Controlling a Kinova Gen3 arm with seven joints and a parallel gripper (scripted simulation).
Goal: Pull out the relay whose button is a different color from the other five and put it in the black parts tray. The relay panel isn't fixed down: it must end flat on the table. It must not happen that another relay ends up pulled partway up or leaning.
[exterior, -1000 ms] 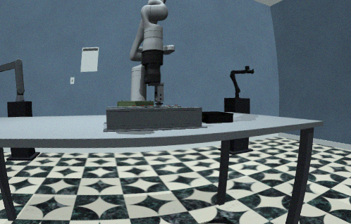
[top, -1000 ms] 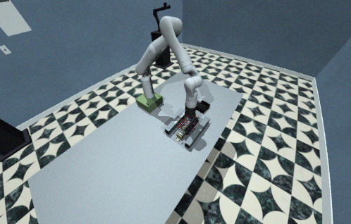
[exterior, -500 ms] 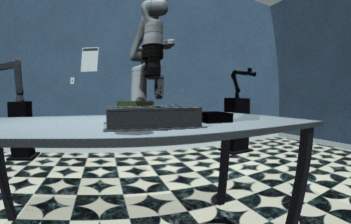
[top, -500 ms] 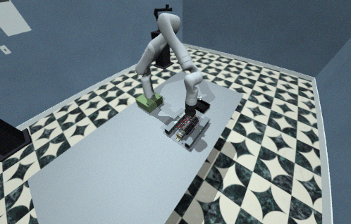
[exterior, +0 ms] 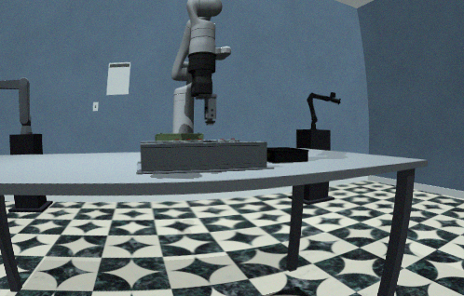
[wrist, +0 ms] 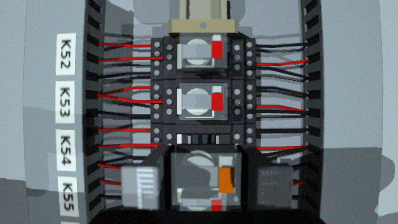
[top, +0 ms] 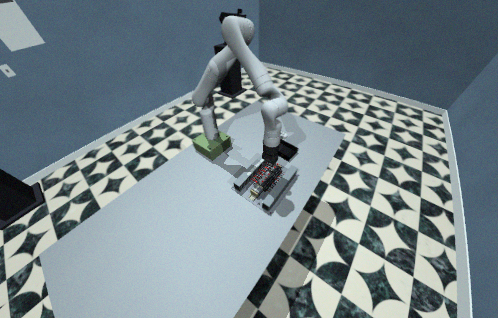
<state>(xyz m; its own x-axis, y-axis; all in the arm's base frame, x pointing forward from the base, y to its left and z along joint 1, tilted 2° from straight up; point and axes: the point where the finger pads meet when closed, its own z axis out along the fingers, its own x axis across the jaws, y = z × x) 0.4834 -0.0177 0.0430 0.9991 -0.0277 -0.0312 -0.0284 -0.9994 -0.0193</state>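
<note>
Now: hand 40 mm past the black parts tray, 240 mm to the right of it and 120 mm above it. Round my hand: K54 relay (10 mm below); K52 relay (60 mm to the left, 90 mm below); K53 relay (30 mm to the left, 90 mm below).
</note>
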